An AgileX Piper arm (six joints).
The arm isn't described. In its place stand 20 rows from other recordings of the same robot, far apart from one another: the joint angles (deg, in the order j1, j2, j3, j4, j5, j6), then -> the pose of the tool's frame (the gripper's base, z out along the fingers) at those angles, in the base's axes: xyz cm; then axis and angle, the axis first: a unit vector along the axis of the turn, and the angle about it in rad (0 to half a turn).
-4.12 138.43 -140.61 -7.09 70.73 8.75 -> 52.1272 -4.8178 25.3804 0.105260 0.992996 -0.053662 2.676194
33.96 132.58 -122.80 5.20 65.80 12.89 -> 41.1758 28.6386 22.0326 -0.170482 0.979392 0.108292 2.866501
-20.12 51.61 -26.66 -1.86 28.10 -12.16 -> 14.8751 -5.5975 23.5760 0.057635 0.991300 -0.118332 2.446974
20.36 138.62 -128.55 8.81 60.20 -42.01 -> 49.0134 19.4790 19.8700 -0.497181 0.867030 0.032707 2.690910
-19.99 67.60 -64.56 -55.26 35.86 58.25 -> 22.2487 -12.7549 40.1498 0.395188 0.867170 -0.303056 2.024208
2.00 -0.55 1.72 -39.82 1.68 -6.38 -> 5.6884 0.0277 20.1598 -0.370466 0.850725 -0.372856 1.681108
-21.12 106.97 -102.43 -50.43 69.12 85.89 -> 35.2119 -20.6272 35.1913 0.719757 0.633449 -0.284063 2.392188
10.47 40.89 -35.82 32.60 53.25 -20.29 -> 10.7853 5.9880 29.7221 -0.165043 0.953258 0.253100 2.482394
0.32 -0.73 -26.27 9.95 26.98 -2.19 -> 0.8419 0.7181 31.8007 0.012476 0.994321 0.105687 1.487715
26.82 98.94 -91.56 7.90 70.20 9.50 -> 31.6635 17.3269 32.1490 -0.136407 0.984284 0.112152 2.896076
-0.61 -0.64 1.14 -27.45 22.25 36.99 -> 5.1629 -1.6434 17.6153 0.170022 0.985301 -0.016552 1.836689
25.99 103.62 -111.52 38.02 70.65 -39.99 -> 32.5620 21.7579 40.6557 -0.502345 0.809142 0.304859 2.531714
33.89 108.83 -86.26 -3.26 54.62 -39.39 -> 33.5432 22.0233 23.6547 -0.606704 0.794232 -0.033248 2.833772
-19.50 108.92 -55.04 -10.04 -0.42 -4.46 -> 34.8708 -12.3361 13.5047 0.043118 0.993042 -0.109581 2.449420
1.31 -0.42 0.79 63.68 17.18 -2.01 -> 5.2535 2.5300 19.6816 0.326954 0.793760 0.512880 2.014740
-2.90 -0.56 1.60 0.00 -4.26 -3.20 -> 5.5864 -0.2830 21.1092 -0.002613 0.998114 -0.061326 1.430661
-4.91 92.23 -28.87 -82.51 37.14 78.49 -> 22.6257 -7.4111 13.6211 0.095045 0.940553 -0.326078 2.750831
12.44 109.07 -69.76 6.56 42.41 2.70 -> 35.9210 8.6420 16.5856 -0.047102 0.997182 0.058386 2.923739
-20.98 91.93 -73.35 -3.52 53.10 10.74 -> 30.9376 -12.3420 28.2983 0.260111 0.964452 -0.046624 2.741545
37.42 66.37 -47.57 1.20 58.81 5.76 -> 15.6367 12.1691 27.1898 -0.268309 0.961122 0.065223 2.866785
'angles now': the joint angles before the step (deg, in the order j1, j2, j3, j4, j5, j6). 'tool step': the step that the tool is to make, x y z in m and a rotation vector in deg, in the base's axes. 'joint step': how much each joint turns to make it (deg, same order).
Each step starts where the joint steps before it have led.
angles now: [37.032, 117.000, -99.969, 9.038, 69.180, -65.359]
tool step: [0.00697, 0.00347, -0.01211, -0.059, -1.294, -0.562]
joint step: [0.000, 1.725, -0.074, -0.814, -2.729, 0.352]
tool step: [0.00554, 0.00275, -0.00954, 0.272, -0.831, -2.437]
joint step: [0.001, 1.326, -0.003, -0.646, -2.465, 2.328]
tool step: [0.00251, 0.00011, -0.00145, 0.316, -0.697, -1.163]
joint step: [-0.108, 0.224, 0.001, -0.350, -1.101, 1.038]
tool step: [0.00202, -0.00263, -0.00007, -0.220, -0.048, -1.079]
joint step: [-0.358, 0.001, 0.000, -0.395, 0.000, 0.849]
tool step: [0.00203, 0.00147, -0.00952, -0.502, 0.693, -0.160]
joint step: [0.001, 1.245, 0.002, -0.001, -0.406, 0.118]
